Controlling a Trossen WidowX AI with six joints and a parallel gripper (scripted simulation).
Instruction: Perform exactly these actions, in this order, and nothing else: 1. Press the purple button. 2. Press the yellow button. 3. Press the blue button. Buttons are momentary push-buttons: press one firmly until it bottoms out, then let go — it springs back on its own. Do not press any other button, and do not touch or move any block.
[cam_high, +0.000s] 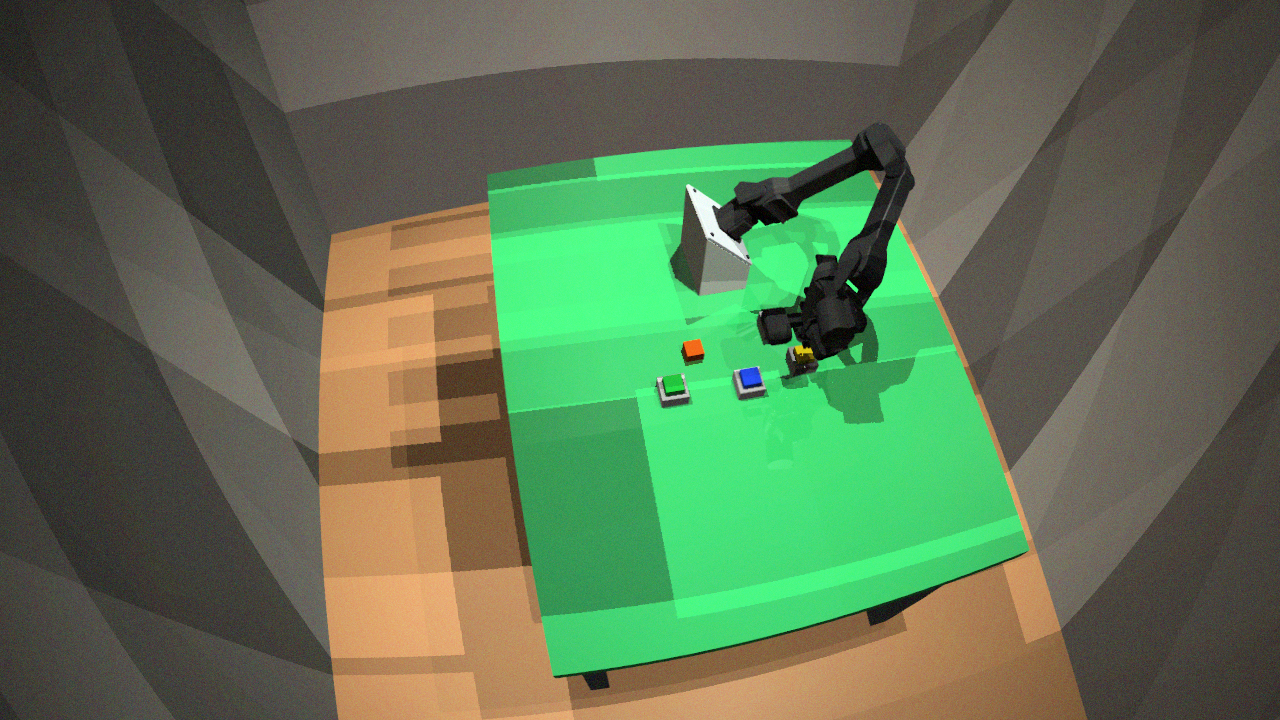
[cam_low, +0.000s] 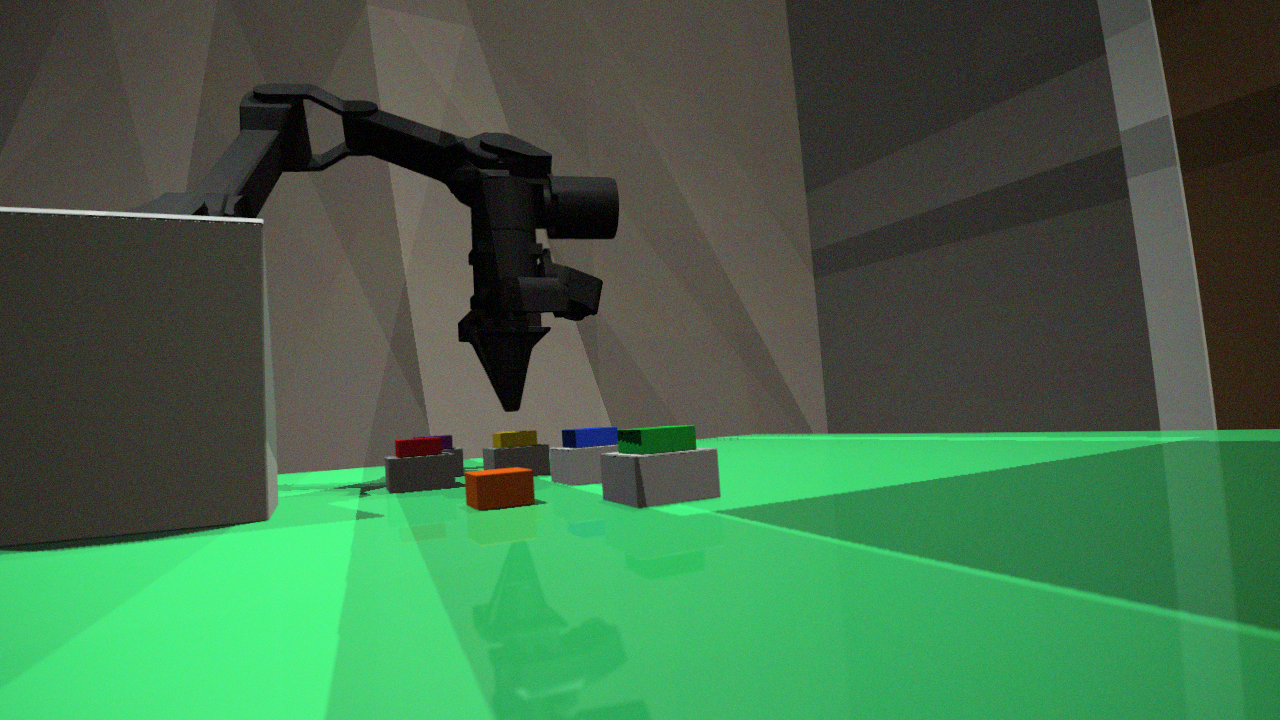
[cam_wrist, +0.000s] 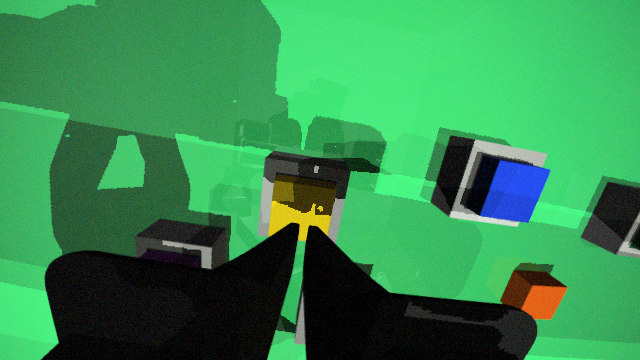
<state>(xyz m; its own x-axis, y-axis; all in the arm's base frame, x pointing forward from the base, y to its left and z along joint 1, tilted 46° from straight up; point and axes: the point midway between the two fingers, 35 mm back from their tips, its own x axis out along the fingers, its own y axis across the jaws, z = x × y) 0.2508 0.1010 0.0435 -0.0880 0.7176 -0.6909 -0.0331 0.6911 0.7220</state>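
The yellow button is 2 cm below my gripper tip. Also, from my gripper tip: blue button 11 cm to the right, 4 cm ahead, 2 cm below; orange block 20 cm to the right, 5 cm below, 5 cm behind; red button 8 cm behind, 4 cm to the right, 2 cm below.
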